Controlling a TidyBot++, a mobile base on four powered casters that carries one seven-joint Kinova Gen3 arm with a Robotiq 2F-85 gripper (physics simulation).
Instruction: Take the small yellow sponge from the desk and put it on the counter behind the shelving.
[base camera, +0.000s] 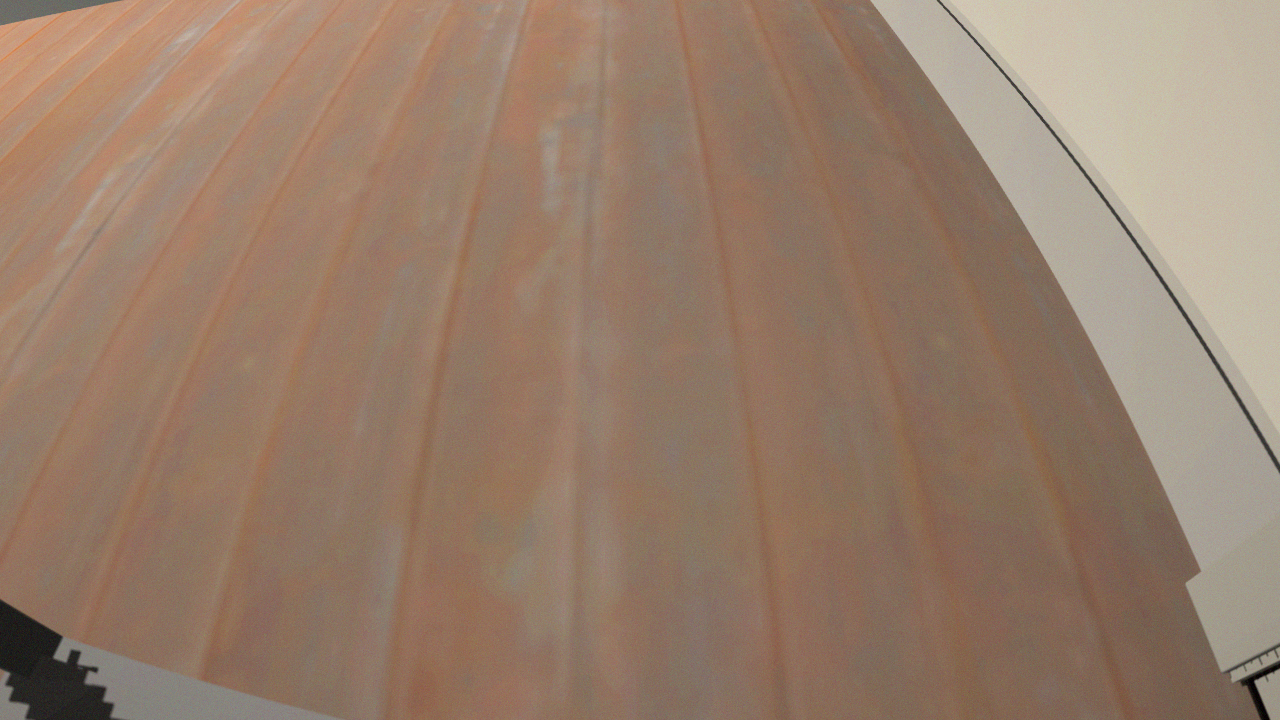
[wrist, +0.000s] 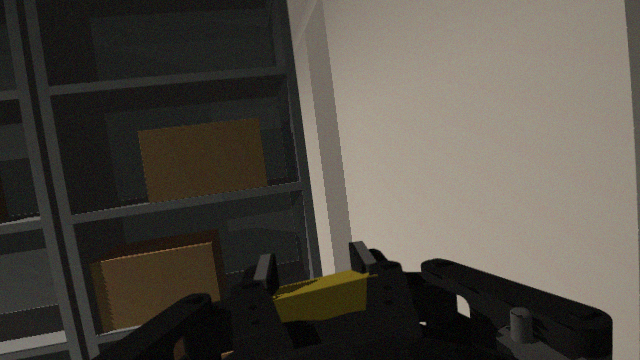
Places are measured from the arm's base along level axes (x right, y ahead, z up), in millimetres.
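Pixels of known places: gripper, fingertip midpoint: (wrist: 314, 266).
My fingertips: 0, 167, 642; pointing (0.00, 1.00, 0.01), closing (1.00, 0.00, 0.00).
Behind a point stands the place of what it marks, as x, y, z.
My gripper (wrist: 314, 266) {0, 167, 642} is at the bottom of the wrist view, shut on the small yellow sponge (wrist: 325, 300) {2, 111, 649}, which sits between the two fingers. The grey shelving (wrist: 185, 203) {-433, 1257, 576} stands ahead on the left in the wrist view, beyond the gripper, with its right-hand post left of the pale wall. The desk and the counter do not show in either view. The gripper and the sponge do not show in the base camera view.
Cardboard boxes (wrist: 202, 160) {-355, 1288, 727} (wrist: 160, 285) {-578, 1256, 277} stand on the shelves. A pale wall (wrist: 475, 140) {306, 545, 686} (base camera: 1163, 116) {307, 532, -236} runs along the right side, with a light baseboard (base camera: 1065, 241) {291, 551, -366} at its foot. A reddish wood plank floor (base camera: 626, 358) {-39, 416, -396} fills most of the base camera view.
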